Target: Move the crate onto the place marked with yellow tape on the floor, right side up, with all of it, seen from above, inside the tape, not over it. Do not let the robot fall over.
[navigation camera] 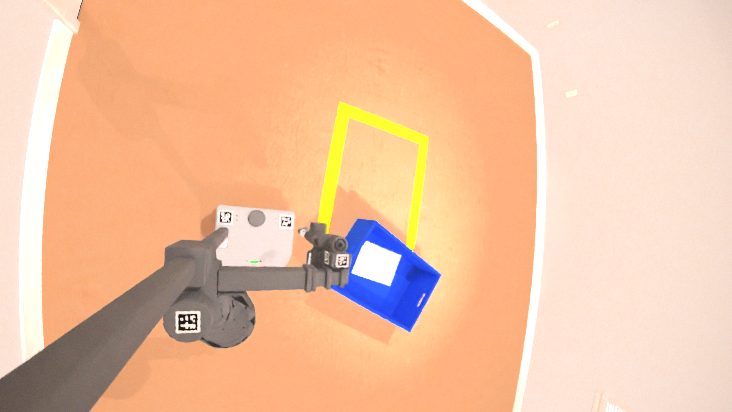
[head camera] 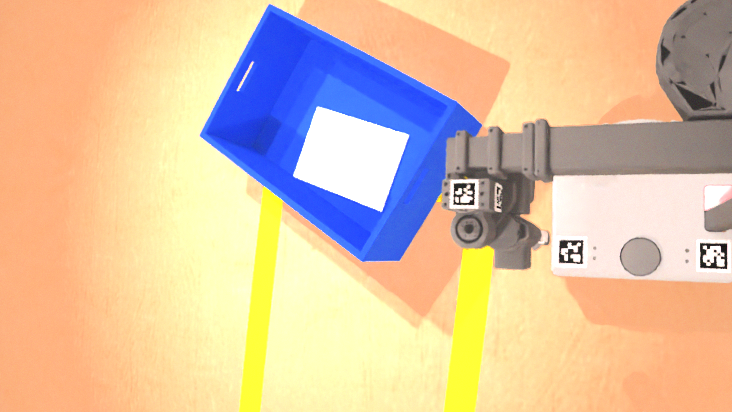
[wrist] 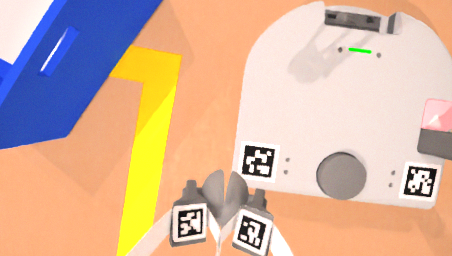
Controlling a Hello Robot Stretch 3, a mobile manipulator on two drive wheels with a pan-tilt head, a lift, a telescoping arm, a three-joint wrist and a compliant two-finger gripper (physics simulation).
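Observation:
The blue crate is upright and open at the top, with a white rectangle on its inside bottom. It is turned at an angle to the yellow tape and covers parts of one end of the outline, with much of the crate beyond that end. A slot shows in the crate's end wall facing the robot. My gripper is shut and empty, its fingertips almost together. It is apart from the crate, folded back between the arm's end and the robot's base.
My light grey base is beside the tape's long side. The dark arm reaches over to the crate's near corner in the picture. White skirting and a pale wall stand beyond the crate.

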